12 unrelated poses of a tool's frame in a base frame.
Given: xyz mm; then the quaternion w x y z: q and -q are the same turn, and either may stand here.
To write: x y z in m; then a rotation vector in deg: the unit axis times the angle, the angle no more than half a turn. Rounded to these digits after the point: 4 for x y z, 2 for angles.
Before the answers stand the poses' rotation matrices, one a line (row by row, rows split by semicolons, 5 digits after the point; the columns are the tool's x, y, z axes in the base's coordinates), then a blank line. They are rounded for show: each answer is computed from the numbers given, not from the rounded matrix.
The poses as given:
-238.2 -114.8 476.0 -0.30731 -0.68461 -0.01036 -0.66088
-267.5 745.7 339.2 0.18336 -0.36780 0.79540 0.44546
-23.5 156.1 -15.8 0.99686 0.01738 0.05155 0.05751
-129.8 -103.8 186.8 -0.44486 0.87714 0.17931 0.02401
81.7 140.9 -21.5 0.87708 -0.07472 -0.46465 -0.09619
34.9 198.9 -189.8 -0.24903 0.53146 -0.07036 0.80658
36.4 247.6 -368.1 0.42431 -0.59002 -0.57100 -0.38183
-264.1 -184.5 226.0 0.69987 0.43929 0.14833 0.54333
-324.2 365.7 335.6 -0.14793 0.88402 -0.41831 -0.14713
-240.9 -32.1 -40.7 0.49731 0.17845 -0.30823 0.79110
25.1 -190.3 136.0 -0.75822 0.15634 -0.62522 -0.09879
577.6 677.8 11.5 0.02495 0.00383 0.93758 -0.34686
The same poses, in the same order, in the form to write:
0.12626 -0.39200 0.91126; 0.42038 -0.81091 -0.40708; 0.89852 0.43447 0.06240
-0.66220 -0.74846 -0.03599; -0.42174 0.33257 0.84352; -0.61937 0.57376 -0.53589
0.98807 -0.11287 0.10478; 0.11645 0.99278 -0.02872; -0.10078 0.04058 0.99408
0.93454 0.33592 -0.11742; 0.29320 -0.53990 0.78902; 0.20166 -0.77180 -0.60305
0.54970 0.23817 -0.80069; -0.09929 0.97033 0.22046; 0.82944 -0.04168 0.55704
-0.31106 0.32694 0.89238; -0.47652 -0.86607 0.15120; 0.82230 -0.37821 0.42519
0.05633 0.99783 -0.03399; 0.34978 0.01216 0.93675; 0.93514 -0.06465 -0.34833
0.36558 -0.63020 0.68498; 0.89084 0.02364 -0.45371; 0.26973 0.77607 0.57005
0.60674 -0.78311 -0.13637; -0.69606 -0.60627 0.38464; -0.38389 -0.13845 -0.91294
-0.44168 -0.89685 -0.02423; 0.67683 -0.31536 -0.66517; 0.58891 -0.31019 0.74630
0.19868 -0.34530 0.91722; -0.04568 0.93160 0.36061; -0.97900 -0.11355 0.16931
-0.99873 0.02449 0.04413; -0.01013 0.75935 -0.65061; -0.04944 -0.65022 -0.75813

-0.2382 -0.1148 0.4760 103.74 1.57 100.15
-0.2675 0.7457 0.3392 -59.44 128.54 71.99
-0.0235 0.1561 -0.0158 1.99 5.91 6.60
-0.1298 -0.1038 0.1868 -124.55 -25.46 -3.41
0.0817 0.1409 -0.0215 -8.93 -55.54 -11.50
0.0349 0.1989 -0.1898 -82.95 10.98 -125.89
0.0364 0.2476 -0.3681 -84.57 -81.84 -54.73
-0.2641 -0.1845 0.2260 56.07 18.93 69.35
-0.3242 0.3657 0.3356 -145.69 68.94 24.25
-0.2409 -0.0321 -0.0407 24.76 -42.76 109.75
0.0251 -0.1903 0.1360 -19.51 78.04 12.33
0.5776 0.6778 0.0115 0.68 166.13 -61.46

